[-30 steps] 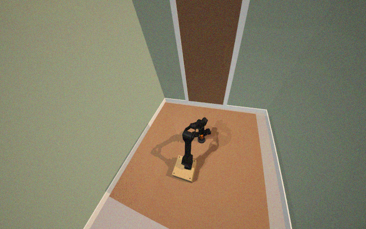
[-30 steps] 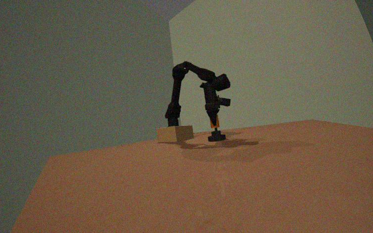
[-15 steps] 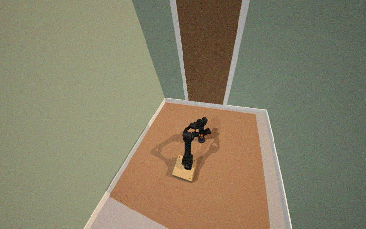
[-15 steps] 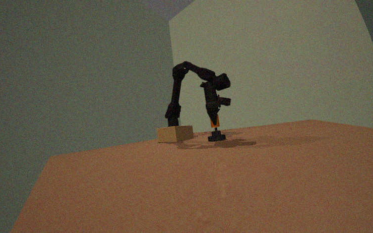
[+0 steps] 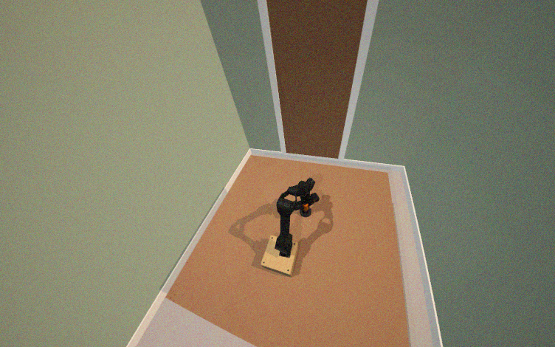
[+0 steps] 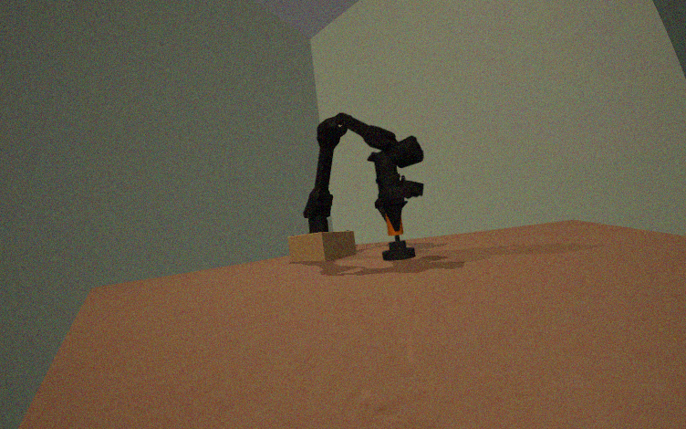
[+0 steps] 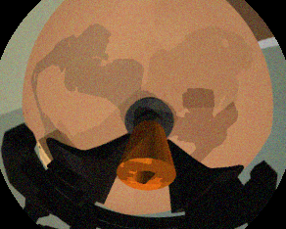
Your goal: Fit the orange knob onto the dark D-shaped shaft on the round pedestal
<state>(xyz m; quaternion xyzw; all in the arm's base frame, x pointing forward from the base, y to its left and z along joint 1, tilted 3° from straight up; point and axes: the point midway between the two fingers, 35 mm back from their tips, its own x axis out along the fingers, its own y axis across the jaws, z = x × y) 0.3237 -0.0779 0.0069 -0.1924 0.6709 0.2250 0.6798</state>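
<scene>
My gripper tip is now 2 cm below the orange knob. The rest, counted from my gripper tip: round pedestal (4 cm below).
</scene>
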